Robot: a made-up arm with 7 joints.
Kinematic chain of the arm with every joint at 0, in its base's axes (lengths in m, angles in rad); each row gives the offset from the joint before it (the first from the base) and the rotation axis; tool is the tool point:
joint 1: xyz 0 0.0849 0 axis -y
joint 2: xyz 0 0.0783 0 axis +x
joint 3: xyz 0 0 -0.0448 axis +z
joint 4: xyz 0 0 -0.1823 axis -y
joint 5: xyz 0 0 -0.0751 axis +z
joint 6: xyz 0 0 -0.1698 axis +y
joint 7: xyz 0 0 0 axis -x
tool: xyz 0 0 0
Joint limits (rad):
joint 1: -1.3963..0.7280
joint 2: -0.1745..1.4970
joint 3: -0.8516..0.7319
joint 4: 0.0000..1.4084
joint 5: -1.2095..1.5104
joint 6: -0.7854..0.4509
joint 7: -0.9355..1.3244
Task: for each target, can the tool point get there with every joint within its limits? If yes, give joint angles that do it. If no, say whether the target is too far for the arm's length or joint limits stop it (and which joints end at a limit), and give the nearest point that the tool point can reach.
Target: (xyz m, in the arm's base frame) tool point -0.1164 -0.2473 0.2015
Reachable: no: joint limits stop it (at a limit: joint 1, joint 2, joint 3, joint 4) | nearest point -0.1999 -0.0622 -0.1969 | short by 0.447 m
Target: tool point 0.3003 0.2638 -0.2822
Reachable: yes | joints 0.3322 0.3287 -0.1166 0.9087 -0.5565 -0.5580 0.0856
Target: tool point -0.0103 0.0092 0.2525
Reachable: no: joint limits stop it (at a limit: joint 1, joint 2, joint 3, joint 4) | nearest point 0.2726 -0.0622 -0.0666 | short by 0.432 m
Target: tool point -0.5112 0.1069 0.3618
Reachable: no: too far | nearest point -0.4611 0.1034 -0.0813 | short by 0.446 m
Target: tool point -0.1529 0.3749 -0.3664
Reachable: yes | joints -0.7234 0.3747 0.4353 0.6139 -0.1349 -0.6465 -0.5700
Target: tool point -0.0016 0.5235 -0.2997
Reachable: yes | joints -0.1720 0.9474 -0.5374 0.2384 0.8815 -0.5987 1.1000
